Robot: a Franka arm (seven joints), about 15 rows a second.
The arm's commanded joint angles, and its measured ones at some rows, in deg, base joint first. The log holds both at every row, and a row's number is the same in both.
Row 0, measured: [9.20 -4.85 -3.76 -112.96 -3.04 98.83 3.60]
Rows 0 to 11, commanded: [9.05 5.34 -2.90 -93.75 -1.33 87.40 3.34]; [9.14 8.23 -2.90 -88.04 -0.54 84.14 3.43]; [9.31 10.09 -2.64 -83.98 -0.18 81.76 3.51]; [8.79 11.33 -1.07 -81.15 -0.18 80.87 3.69]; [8.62 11.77 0.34 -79.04 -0.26 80.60 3.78]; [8.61 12.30 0.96 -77.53 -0.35 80.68 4.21]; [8.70 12.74 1.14 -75.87 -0.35 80.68 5.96]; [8.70 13.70 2.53 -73.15 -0.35 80.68 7.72]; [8.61 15.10 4.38 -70.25 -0.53 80.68 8.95]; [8.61 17.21 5.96 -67.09 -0.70 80.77 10.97]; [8.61 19.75 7.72 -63.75 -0.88 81.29 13.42]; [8.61 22.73 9.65 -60.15 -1.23 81.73 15.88]
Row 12, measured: [8.93 15.12 6.20 -71.12 -1.12 83.22 10.81]
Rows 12 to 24, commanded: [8.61 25.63 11.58 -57.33 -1.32 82.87 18.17]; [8.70 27.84 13.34 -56.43 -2.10 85.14 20.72]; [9.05 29.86 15.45 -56.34 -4.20 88.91 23.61]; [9.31 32.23 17.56 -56.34 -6.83 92.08 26.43]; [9.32 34.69 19.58 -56.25 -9.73 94.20 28.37]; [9.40 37.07 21.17 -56.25 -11.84 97.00 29.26]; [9.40 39.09 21.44 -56.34 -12.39 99.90 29.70]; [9.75 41.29 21.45 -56.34 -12.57 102.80 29.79]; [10.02 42.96 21.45 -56.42 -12.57 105.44 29.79]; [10.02 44.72 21.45 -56.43 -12.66 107.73 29.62]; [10.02 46.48 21.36 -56.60 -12.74 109.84 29.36]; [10.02 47.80 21.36 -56.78 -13.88 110.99 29.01]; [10.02 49.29 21.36 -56.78 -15.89 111.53 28.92]
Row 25, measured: [9.87 45.87 20.53 -60.30 -12.41 110.98 28.45]
